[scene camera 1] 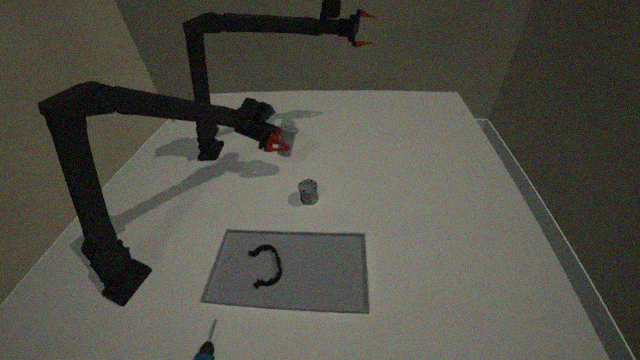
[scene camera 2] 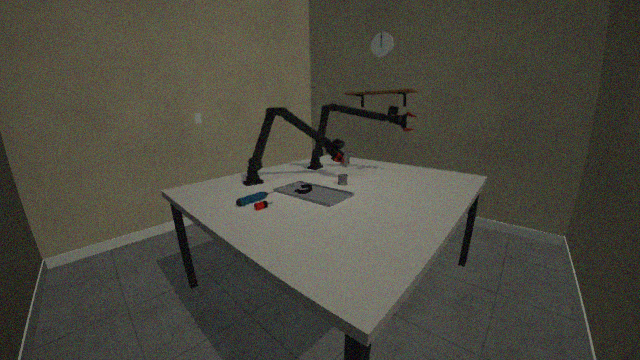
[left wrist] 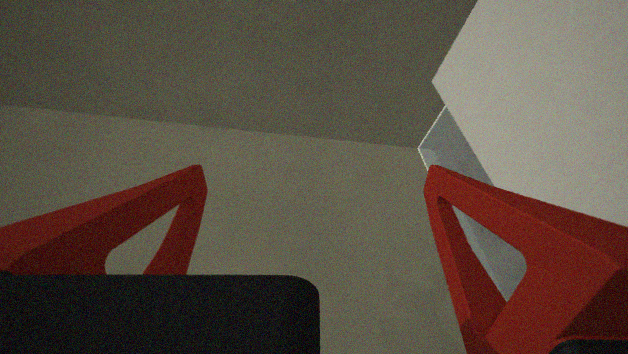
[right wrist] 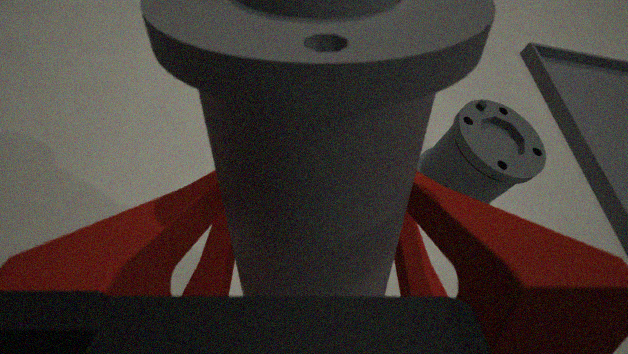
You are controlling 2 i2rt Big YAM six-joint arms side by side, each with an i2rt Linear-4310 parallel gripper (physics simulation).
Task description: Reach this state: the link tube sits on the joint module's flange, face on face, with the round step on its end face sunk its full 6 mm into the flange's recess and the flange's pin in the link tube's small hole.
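Pixels of known places: left gripper, fingertip midpoint: [scene camera 1: 373, 30] [scene camera 2: 416, 123] [left wrist: 315, 177]; right gripper, fingertip midpoint: [scene camera 1: 291, 146] [scene camera 2: 346, 162]; left arm's base at its link origin: [scene camera 1: 211, 151] [scene camera 2: 315, 167]; right arm's base at its link origin: [scene camera 1: 128, 282] [scene camera 2: 253, 183].
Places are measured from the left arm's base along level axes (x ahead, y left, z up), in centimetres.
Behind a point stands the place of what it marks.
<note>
The grey link tube [scene camera 1: 287, 139] {y -15.8, x 37.5, z 14.8 cm} [scene camera 2: 347, 159] {y -14.9, x 38.9, z 13.2 cm} [right wrist: 315, 150] {y -12.4, x 35.3, z 16.4 cm} is held in the air above the table, tilted slightly. My right gripper [scene camera 1: 284, 144] {y -14.4, x 38.1, z 10.8 cm} [scene camera 2: 341, 158] {y -14.4, x 38.1, z 10.8 cm} [right wrist: 314, 176] {y -14.4, x 38.1, z 10.8 cm} is shut on its narrower body; a wide collar with a small hole and a central opening faces the right wrist camera. Its far end is hidden. The joint module [scene camera 1: 308, 192] {y -32.5, x 44.3, z 6.0 cm} [scene camera 2: 342, 179] {y -32.1, x 45.3, z 3.9 cm} [right wrist: 462, 167] {y -27.0, x 42.7, z 4.3 cm} stands upright on the table, apart from the tube; its flange faces up, with a recess and several small dark holes. My left gripper [scene camera 1: 372, 30] {y 29.3, x 72.7, z 37.2 cm} [scene camera 2: 413, 123] {y 29.3, x 72.7, z 37.2 cm} [left wrist: 315, 177] {y 29.3, x 72.7, z 37.2 cm} is open, empty and high up.
A shallow grey tray [scene camera 1: 367, 275] {y -58.3, x 59.7, z 1.6 cm} [scene camera 2: 325, 196] {y -56.2, x 49.0, z 0.4 cm} [right wrist: 572, 125] {y -44.6, x 49.5, z 1.2 cm} lies near the joint module, with a black curved piece [scene camera 1: 279, 265] {y -55.2, x 36.9, z 2.5 cm} [scene camera 2: 304, 190] {y -58.5, x 36.4, z 2.2 cm} in it. A blue screwdriver [scene camera 1: 205, 351] {y -76.1, x 22.8, z 3.5 cm} [scene camera 2: 252, 199] {y -85.2, x 23.8, z 2.3 cm} and a red-handled tool [scene camera 2: 261, 205] {y -88.2, x 34.3, z 2.3 cm} lie beyond the tray. A shelf [scene camera 2: 382, 92] hangs on the wall.
</note>
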